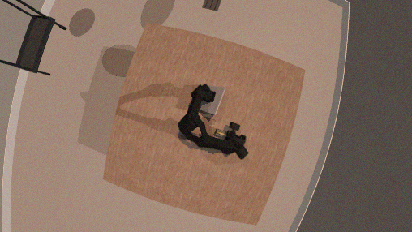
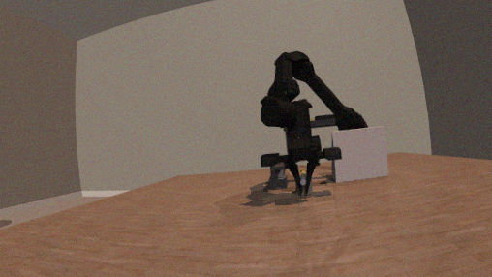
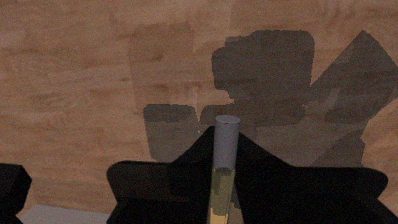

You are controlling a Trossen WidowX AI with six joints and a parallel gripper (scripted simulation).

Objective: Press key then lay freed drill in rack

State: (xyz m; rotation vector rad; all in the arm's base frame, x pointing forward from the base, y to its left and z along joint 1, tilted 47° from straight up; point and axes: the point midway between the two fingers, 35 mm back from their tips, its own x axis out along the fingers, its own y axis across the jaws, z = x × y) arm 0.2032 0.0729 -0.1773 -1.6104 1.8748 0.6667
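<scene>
Now: the drill 1 cm behind my gripper tip, 4 cm to the right of it and 4 cm above it. The rest, counted from my gripper tip: grey rack: 1 cm behind, 5 cm to the right, 1 cm above.
</scene>
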